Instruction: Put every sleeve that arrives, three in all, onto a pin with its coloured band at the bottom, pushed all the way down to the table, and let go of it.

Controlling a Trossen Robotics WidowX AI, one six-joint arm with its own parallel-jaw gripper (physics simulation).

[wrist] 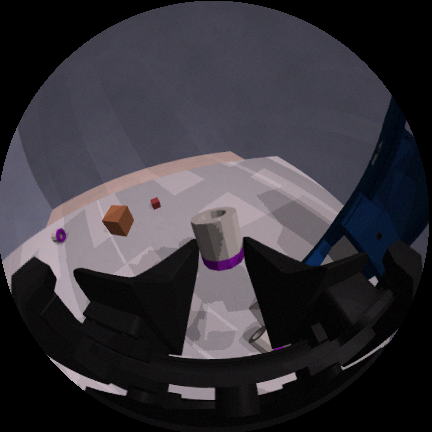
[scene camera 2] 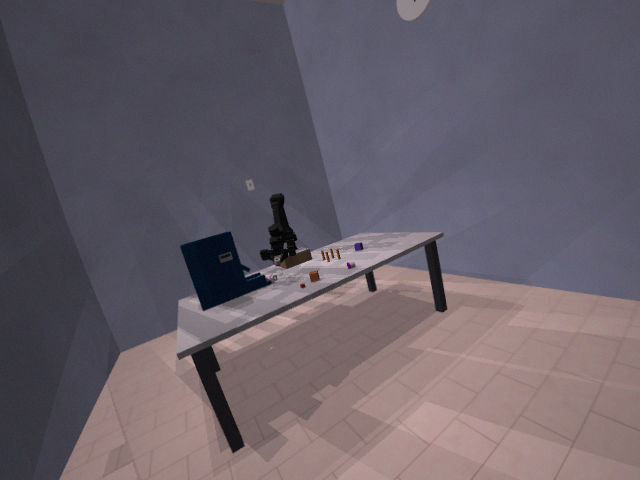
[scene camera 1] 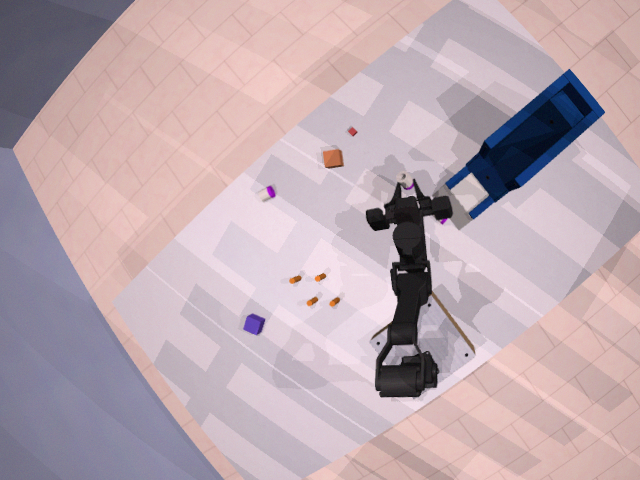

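Note:
My gripper (scene camera 1: 406, 183) (wrist: 220, 243) is shut on a pale sleeve (scene camera 1: 403, 178) (wrist: 217, 235), held above the table with its purple band at the lower end and its open end up, slightly tilted. A second sleeve (scene camera 1: 266, 193) (scene camera 2: 351, 265) (wrist: 59, 235) lies on its side at the table's far edge. A third sleeve (scene camera 1: 443, 221) (scene camera 2: 273, 277) (wrist: 259, 339) lies near the blue chute, partly hidden by the arm or fingers in scene camera 1 and the wrist view. Several bare orange pins, among them one pin (scene camera 1: 295, 279) and another pin (scene camera 1: 334, 301), stand upright left of the arm; they do not show in the wrist view.
The blue chute (scene camera 1: 527, 107) (scene camera 2: 211, 271) (wrist: 367, 220) stands right of the gripper. An orange box (scene camera 1: 332, 158) (scene camera 2: 314, 275) (wrist: 118, 220) and a small red cube (scene camera 1: 352, 131) (scene camera 2: 302, 285) (wrist: 155, 203) lie beyond the gripper, to its left. A purple cube (scene camera 1: 253, 324) (scene camera 2: 358, 246) lies beyond the pins.

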